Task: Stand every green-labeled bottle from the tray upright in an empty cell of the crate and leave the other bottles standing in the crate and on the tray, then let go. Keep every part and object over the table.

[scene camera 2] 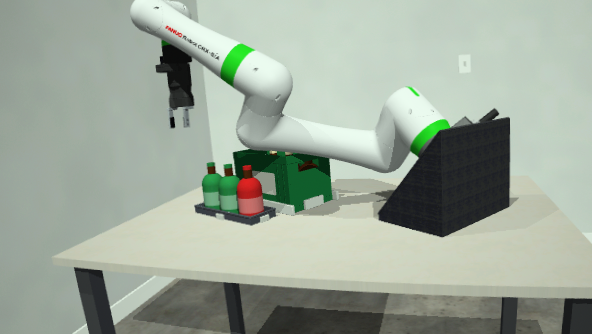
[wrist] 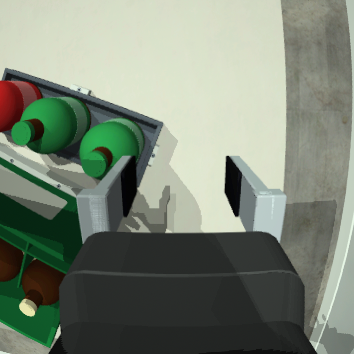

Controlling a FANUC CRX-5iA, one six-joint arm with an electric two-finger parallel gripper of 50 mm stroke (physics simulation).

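Frame: origin at the arm's base, x ahead, y left, z up, level; millimetres.
Seen in the pictures: gripper, fingertip midpoint: (scene camera 2: 179,127) (wrist: 180,173); arm's base at its link origin: (scene camera 2: 449,159).
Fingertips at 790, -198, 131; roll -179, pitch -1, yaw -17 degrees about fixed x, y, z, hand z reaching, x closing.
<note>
Pixels of each thing's middle, then the offset from my fingertips to it, as dx, dy, dz. "*": a spot on its surface instead. Level surfaces: height alone.
- end bottle at the middle of its body: (wrist: 109,150) (scene camera 2: 213,186) -90, +3, -198
- middle bottle at the middle of its body: (wrist: 48,124) (scene camera 2: 230,189) -158, +62, -198
- red bottle at the middle of its body: (scene camera 2: 249,191) -227, +117, -198
- table at its surface level: dz -281
- bracket at a spot on its surface: (scene camera 2: 314,202) * -412, +36, -266
Two green-labeled bottles stand upright on the dark tray (scene camera 2: 235,216) (wrist: 154,145): an end bottle (scene camera 2: 212,183) (wrist: 111,142) and a middle bottle (scene camera 2: 229,188) (wrist: 52,124). A red bottle (scene camera 2: 250,189) (wrist: 11,106) stands at the tray's other end. The green crate (scene camera 2: 320,186) (wrist: 35,327) stands beside the tray, partly behind the arm; brown bottles with cream caps, one of them a near bottle (wrist: 44,284), stand in its cells. Most cells are hidden. My gripper (scene camera 2: 179,120) (wrist: 180,173) is open and empty, high above the bottle tops, to the side of the end green bottle.
A black wedge-shaped stand (scene camera 2: 475,175) is at the right of the table (scene camera 2: 300,255), by the arm's base. White brackets, such as one bracket (scene camera 2: 314,202), sit along the crate's foot. The table edge runs along the right side of the wrist view.
</note>
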